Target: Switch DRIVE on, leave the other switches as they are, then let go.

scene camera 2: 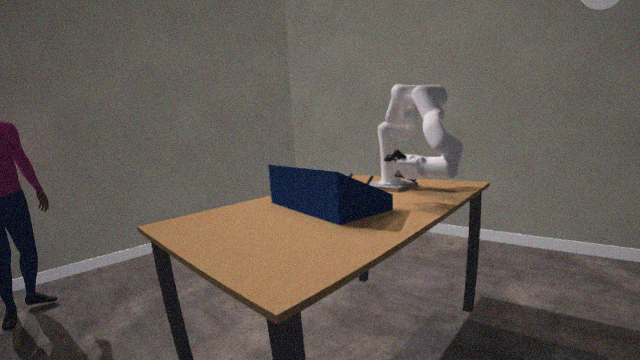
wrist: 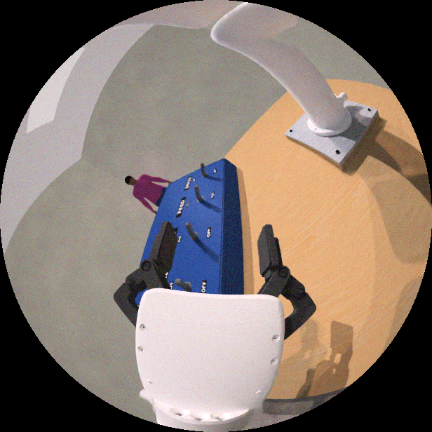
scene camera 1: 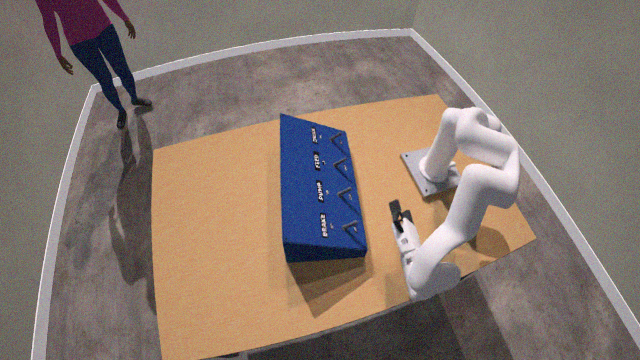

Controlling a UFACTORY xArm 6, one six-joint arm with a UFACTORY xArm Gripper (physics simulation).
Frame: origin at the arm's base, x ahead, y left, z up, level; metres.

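Seen in the pictures: gripper, between the fingertips: (scene camera 2: 390, 165) (scene camera 1: 399, 206); arm's base, origin of its link: (scene camera 2: 391, 183) (scene camera 1: 433, 169).
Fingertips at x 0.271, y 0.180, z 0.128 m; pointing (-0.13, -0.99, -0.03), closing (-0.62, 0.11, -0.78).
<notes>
Pixels of each thing's middle, then the offset from my fingertips to it. Level surfaces: height alone.
- blue sloped switch panel, middle of its body: (scene camera 1: 316, 185) (scene camera 2: 323, 191) 0.212 m ahead, 0.188 m right, 0.087 m down
- FEED lever, middle of its body: (scene camera 1: 340, 161) 0.115 m ahead, 0.233 m right, 0.038 m down
- PUMP lever, middle of its body: (scene camera 1: 345, 191) 0.135 m ahead, 0.115 m right, 0.038 m down
- BRAKE lever, middle of its body: (scene camera 1: 350, 224) 0.155 m ahead, 0.004 m left, 0.038 m down
- wooden table, height of its surface: 0.149 m down
A blue sloped switch panel (scene camera 1: 300, 200) (scene camera 2: 305, 190) (wrist: 232, 240) stands on the table. Its DRIVE lever (scene camera 1: 336, 136) (wrist: 203, 170) is at the far end from my gripper's arm side. Then come the FEED lever (scene camera 1: 340, 162) (wrist: 199, 194), the PUMP lever (scene camera 1: 345, 191) (wrist: 192, 231) and the BRAKE lever (scene camera 1: 349, 224) (wrist: 183, 285). All four look parallel, tilted toward their OFF labels. My gripper (scene camera 1: 401, 210) (scene camera 2: 392, 166) (wrist: 216, 231) is open and empty. It hangs above the table on the panel's low OFF side, apart from the levers.
The wooden table (scene camera 1: 210, 200) (scene camera 2: 240, 245) (wrist: 320, 210) carries the arm's grey base plate (scene camera 1: 413, 162) (wrist: 345, 150) beyond the gripper. A person in a magenta top (scene camera 1: 80, 20) (scene camera 2: 12, 160) (wrist: 148, 190) stands beyond the table, on the panel's high side.
</notes>
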